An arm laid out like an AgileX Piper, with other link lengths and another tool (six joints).
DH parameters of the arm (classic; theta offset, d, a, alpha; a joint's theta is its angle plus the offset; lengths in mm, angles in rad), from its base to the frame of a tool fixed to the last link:
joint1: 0 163.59 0 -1.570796
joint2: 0.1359 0 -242.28 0
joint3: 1.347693 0 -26.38 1.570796
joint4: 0 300.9 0 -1.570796
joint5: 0 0 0 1.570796
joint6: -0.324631 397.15 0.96 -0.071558
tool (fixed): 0 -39.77 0 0
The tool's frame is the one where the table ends.
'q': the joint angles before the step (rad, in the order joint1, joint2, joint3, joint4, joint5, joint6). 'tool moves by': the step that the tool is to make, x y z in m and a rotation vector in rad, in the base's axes. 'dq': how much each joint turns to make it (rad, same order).
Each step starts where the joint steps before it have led.
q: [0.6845, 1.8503, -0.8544, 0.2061, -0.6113, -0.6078]
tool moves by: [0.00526, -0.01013, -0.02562, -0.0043, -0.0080, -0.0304]
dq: [-0.0001, 0.0898, 0.0000, 0.0246, -0.0963, -0.0059]
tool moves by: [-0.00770, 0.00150, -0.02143, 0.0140, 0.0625, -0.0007]
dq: [0.0020, 0.0182, 0.0000, -0.0135, 0.0300, 0.0555]
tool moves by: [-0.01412, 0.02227, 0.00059, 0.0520, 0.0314, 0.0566]
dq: [0.0000, 0.0001, 0.0000, -0.1180, 0.0041, 0.1300]
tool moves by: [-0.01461, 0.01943, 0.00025, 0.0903, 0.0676, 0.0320]
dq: [0.0000, -0.0001, 0.0000, -0.1095, 0.0002, 0.1810]
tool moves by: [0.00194, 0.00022, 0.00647, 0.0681, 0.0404, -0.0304]
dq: [0.0000, -0.0084, -0.0001, 0.0044, -0.0039, 0.0804]
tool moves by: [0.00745, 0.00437, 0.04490, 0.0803, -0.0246, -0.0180]
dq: [-0.0001, -0.0697, 0.0001, 0.0057, -0.0004, 0.0453]
